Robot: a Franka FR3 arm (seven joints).
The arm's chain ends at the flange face. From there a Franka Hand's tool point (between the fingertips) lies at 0.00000 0.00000 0.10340 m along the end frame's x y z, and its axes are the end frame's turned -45 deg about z.
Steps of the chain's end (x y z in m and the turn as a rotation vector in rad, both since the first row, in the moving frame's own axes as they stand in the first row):
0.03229 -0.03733 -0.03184 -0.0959 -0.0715 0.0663
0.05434 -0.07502 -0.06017 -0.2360 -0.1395 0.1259
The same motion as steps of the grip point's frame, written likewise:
0.03697 -0.00219 -0.03258 -0.0173 -0.1184 0.0663
0.06399 -0.00939 -0.06403 -0.0682 -0.2655 0.1259

